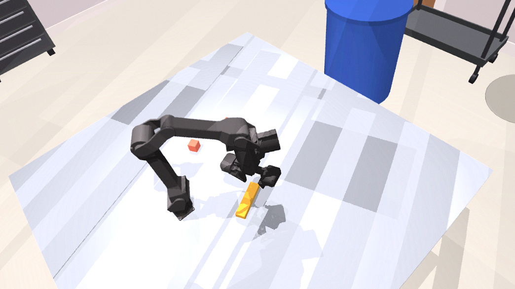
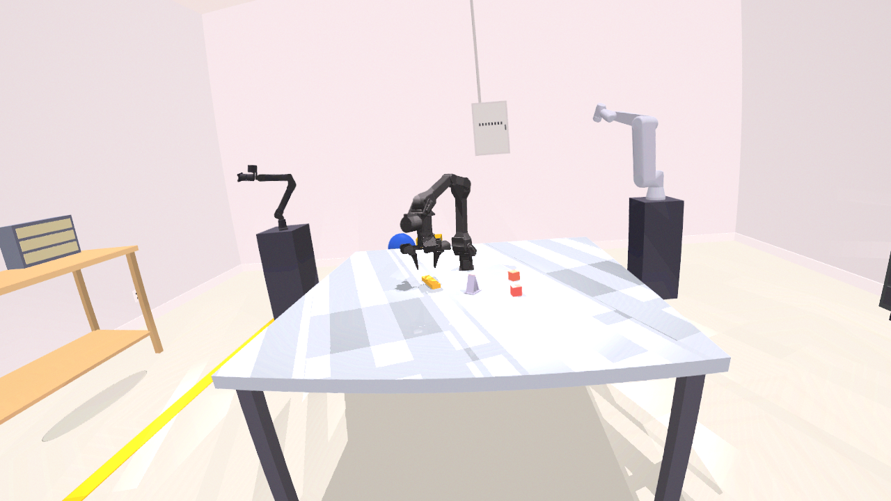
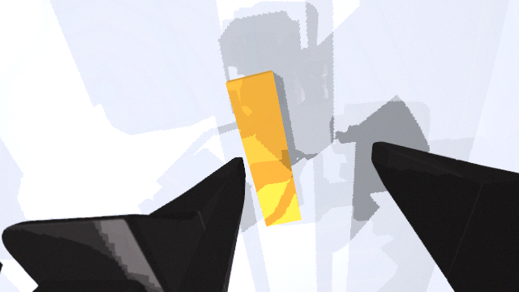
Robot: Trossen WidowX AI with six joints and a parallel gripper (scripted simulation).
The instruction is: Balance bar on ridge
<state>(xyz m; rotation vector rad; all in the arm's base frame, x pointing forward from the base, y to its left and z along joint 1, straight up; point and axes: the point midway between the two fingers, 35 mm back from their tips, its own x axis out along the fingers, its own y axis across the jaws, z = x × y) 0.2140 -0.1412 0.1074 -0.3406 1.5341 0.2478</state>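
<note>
Right now my gripper tip is 60 mm above the yellow bar, 30 mm past it and 10 mm to the right of it. Also, from my gripper tip: red cube (330 mm to the left, 60 mm below, 30 mm behind).
</note>
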